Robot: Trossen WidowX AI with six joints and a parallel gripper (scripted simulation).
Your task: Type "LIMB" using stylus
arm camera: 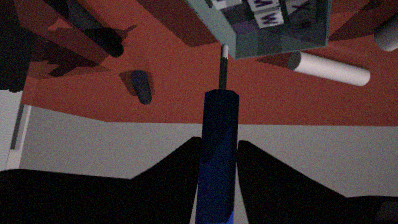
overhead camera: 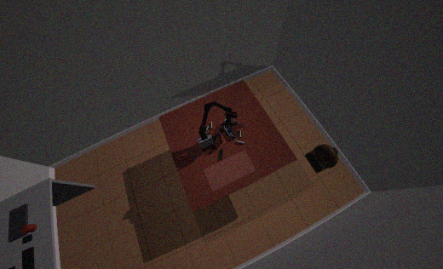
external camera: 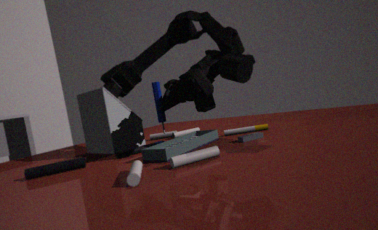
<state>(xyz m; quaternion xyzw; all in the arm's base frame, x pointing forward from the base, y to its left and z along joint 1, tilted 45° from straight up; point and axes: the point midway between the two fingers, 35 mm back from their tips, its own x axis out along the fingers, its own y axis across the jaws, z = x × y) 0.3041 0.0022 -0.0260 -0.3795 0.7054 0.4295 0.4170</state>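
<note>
Right now my gripper tip is 90 mm above the M key, 20 mm short of it and 10 mm to the left of it. Also, from my gripper tip: dark blue-capped pen: 110 mm behind, 100 mm below, 50 mm to the left; blue stylus: 10 mm below; L key: 90 mm below, 20 mm ahead, 10 mm to the left.
</note>
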